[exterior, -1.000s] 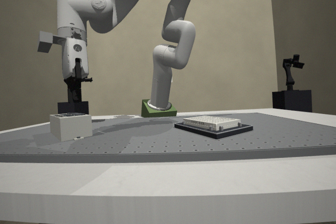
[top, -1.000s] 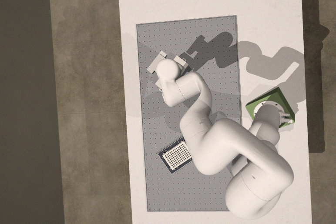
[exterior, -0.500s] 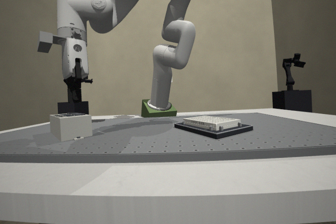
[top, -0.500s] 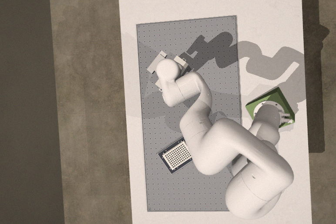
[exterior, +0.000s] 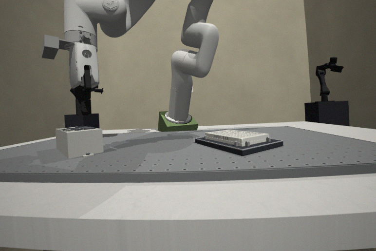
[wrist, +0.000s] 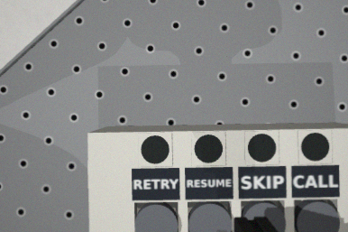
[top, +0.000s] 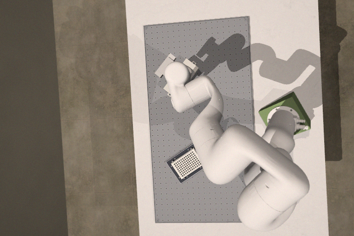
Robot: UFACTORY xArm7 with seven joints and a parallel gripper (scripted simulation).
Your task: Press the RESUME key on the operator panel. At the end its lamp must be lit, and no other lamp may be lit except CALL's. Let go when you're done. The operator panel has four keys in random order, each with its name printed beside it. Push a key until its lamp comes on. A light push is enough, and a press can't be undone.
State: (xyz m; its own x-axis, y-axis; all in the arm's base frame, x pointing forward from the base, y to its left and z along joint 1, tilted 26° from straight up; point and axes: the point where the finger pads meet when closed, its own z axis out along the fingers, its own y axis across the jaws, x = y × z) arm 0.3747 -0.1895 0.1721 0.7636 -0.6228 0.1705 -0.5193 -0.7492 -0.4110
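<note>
My hand is 7 cm above the operator panel.
</note>
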